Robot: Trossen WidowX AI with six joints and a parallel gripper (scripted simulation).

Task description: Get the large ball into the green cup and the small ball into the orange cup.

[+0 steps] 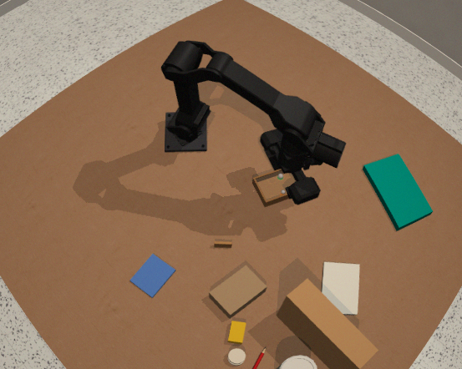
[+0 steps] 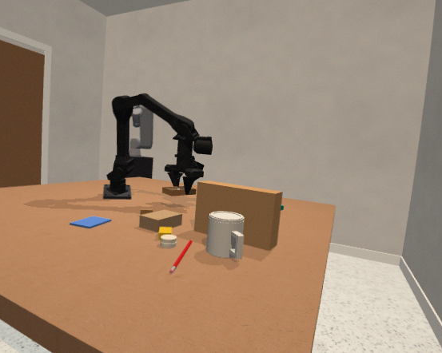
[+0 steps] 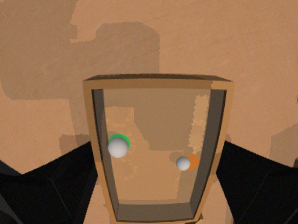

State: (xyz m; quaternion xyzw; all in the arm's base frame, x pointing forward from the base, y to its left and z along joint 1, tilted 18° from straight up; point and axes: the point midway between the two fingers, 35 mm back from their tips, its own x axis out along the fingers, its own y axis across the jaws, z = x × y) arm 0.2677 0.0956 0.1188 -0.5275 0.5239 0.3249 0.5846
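My gripper is now 30 mm above the wooden puzzle and 10 mm to the left of it. The rest, counted from my hand: green slab 280 mm to the left, 190 mm ahead, 80 mm below; white slab 280 mm ahead, 90 mm below, 50 mm to the right; tan box 240 mm to the right, 130 mm ahead, 70 mm below.
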